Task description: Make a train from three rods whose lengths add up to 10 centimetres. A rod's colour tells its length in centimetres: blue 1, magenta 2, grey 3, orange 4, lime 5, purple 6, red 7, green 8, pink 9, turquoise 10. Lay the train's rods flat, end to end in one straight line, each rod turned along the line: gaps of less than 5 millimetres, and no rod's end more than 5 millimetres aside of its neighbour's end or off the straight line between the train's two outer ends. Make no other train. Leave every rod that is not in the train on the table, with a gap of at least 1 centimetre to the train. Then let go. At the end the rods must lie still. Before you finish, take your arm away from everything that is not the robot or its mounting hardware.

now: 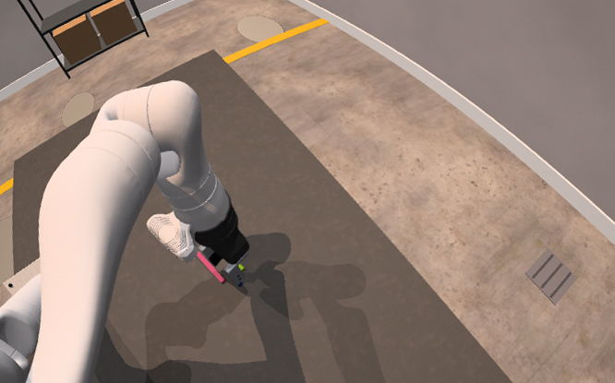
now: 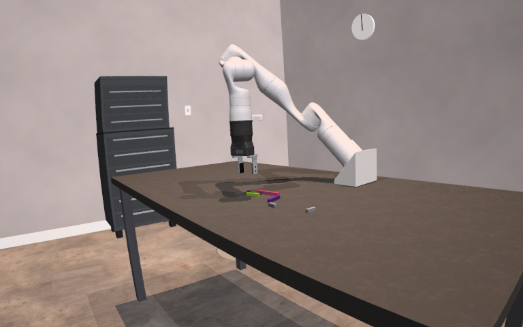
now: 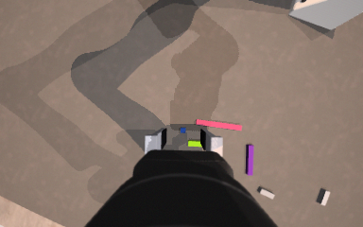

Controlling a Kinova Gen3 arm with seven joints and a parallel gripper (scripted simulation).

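The blue rod lies 80 mm below my hand. Also, from my hand: lime rod 10 mm ahead, 40 mm to the left, 80 mm below; then purple rod 150 mm to the left, 80 mm below; then pink rod 40 mm behind, 60 mm to the left, 80 mm below.
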